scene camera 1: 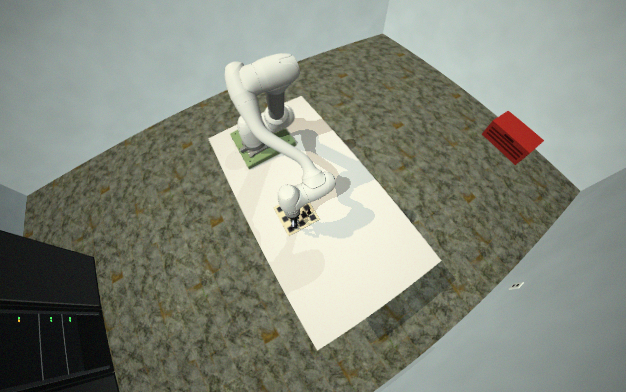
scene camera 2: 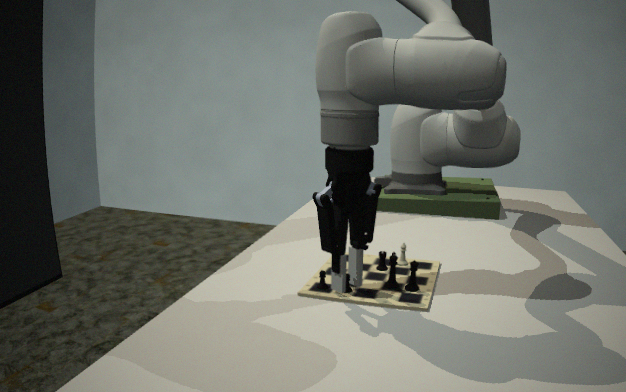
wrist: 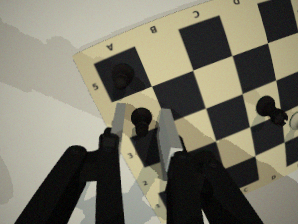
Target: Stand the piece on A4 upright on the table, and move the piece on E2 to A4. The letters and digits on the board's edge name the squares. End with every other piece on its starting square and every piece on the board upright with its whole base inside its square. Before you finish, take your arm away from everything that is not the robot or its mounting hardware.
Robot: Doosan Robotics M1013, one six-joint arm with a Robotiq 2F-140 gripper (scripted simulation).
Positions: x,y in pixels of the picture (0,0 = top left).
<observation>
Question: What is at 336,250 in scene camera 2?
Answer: My gripper.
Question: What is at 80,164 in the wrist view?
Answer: My gripper.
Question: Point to a chessboard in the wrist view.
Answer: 210,70
</observation>
